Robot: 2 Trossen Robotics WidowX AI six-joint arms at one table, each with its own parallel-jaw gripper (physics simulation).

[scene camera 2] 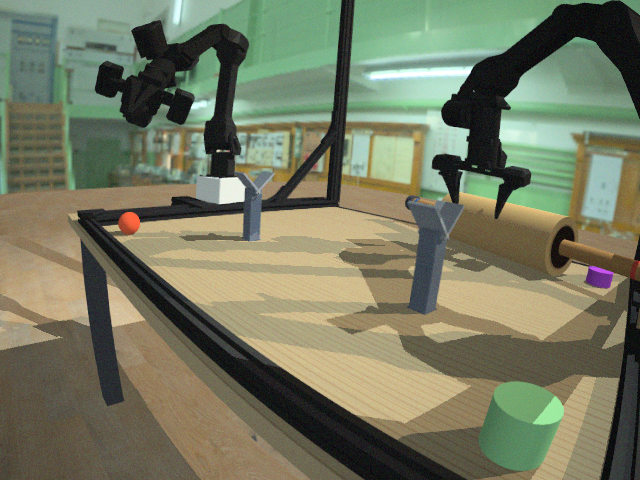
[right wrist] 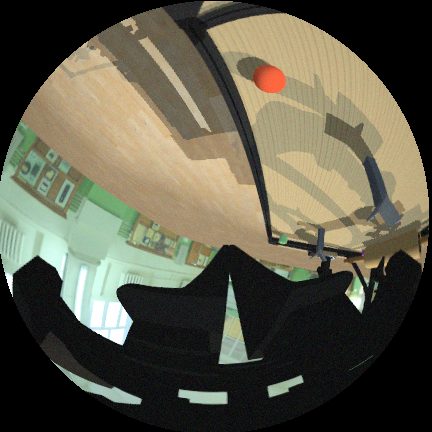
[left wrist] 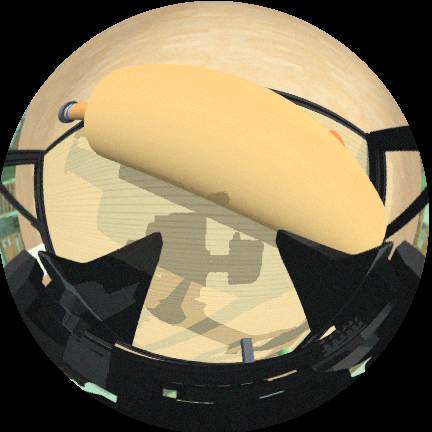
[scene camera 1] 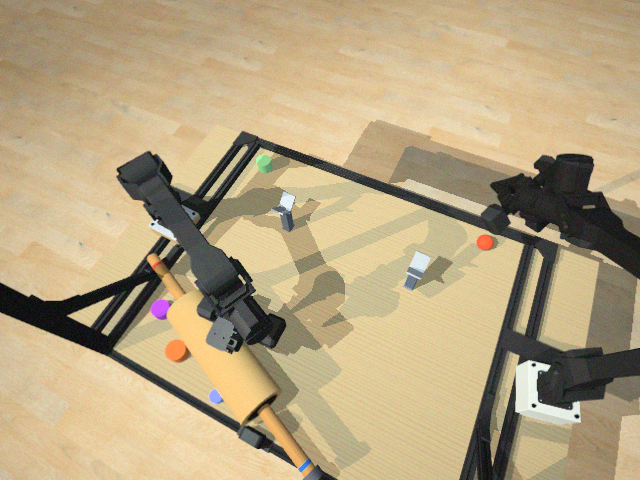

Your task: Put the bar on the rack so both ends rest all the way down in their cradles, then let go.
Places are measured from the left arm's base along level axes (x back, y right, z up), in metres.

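Pixels of known places: left gripper, fingertip midpoint: (scene camera 2: 475,213) (right wrist: 389,253) (left wrist: 219,237); right gripper, fingertip midpoint: (scene camera 2: 128,114) (right wrist: 227,249) (scene camera 1: 491,185); left arm's base, origin of the base link: (right wrist: 326,257); right arm's base, origin of the base link: (scene camera 2: 221,176) (scene camera 1: 554,390).
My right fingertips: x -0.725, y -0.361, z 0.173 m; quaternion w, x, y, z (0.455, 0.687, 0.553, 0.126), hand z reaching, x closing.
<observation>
Ahead of a thing's pixels: the offset from my right fingertips to its middle.
The bar (scene camera 1: 232,367) (scene camera 2: 509,233) (left wrist: 225,137) is a thick tan roller with thin handles. It lies flat on the table along the front left edge, and a small part shows in the right wrist view (right wrist: 386,247). The rack is two blue-grey posts with Y-shaped cradles, one at the far left (scene camera 1: 287,211) (scene camera 2: 430,257) (right wrist: 320,241) and one at the right (scene camera 1: 417,271) (scene camera 2: 252,210) (right wrist: 379,189). Both cradles are empty. My left gripper (scene camera 1: 263,335) (scene camera 2: 477,205) (left wrist: 219,237) is open and empty, just above the roller's inner side. My right gripper (scene camera 1: 495,218) (right wrist: 227,249) is shut and empty, raised high at the far right edge.
A black frame (scene camera 1: 375,183) rims the table. A green cylinder {dx +0.621, dy +0.060, dz -0.200 m} (scene camera 1: 264,163) (scene camera 2: 518,426) stands in the far left corner. A red ball {dx -0.059, dy +0.017, dz -0.197 m} (scene camera 1: 485,242) (scene camera 2: 129,222) (right wrist: 268,78) lies near the right gripper. Purple {dx +0.599, dy +0.578, dz -0.205 m} (scene camera 1: 160,309), orange {dx +0.495, dy +0.641, dz -0.202 m} (scene camera 1: 176,350) and violet {dx +0.353, dy +0.679, dz -0.208 m} (scene camera 1: 215,396) pieces lie beside the roller.
</observation>
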